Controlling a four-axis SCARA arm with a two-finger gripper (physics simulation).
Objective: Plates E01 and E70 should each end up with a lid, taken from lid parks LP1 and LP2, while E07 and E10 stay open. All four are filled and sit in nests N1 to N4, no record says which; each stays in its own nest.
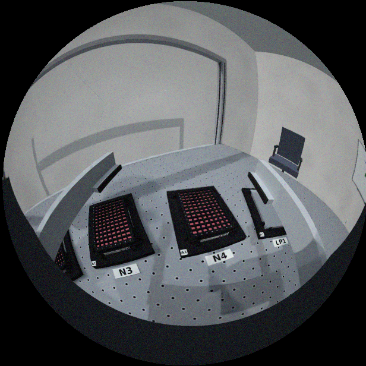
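Observation:
My gripper (183, 160) is open and empty, its fingers wide apart high above the table. A filled plate (111, 223) with pink-red wells sits in nest N3 (145, 247) at the lower left. Another filled plate (204, 212) sits in nest N4 (235, 233) near the middle. No lid shows on either. Their front faces are too steeply seen for their codes to be read. Lid park LP1 (254, 213) is at the right, with a pale, clear lid (270, 214) in it, partly hidden by the right finger. Part of another dark nest with a plate (61, 257) shows behind the left finger.
The nests stand on a perforated grey table (165, 295). White labels N3 (126, 271), N4 (219, 257) and LP1 (280, 242) lie in front of their places. A dark chair (290, 147) stands beyond the table, near the walls. LP2 does not show.

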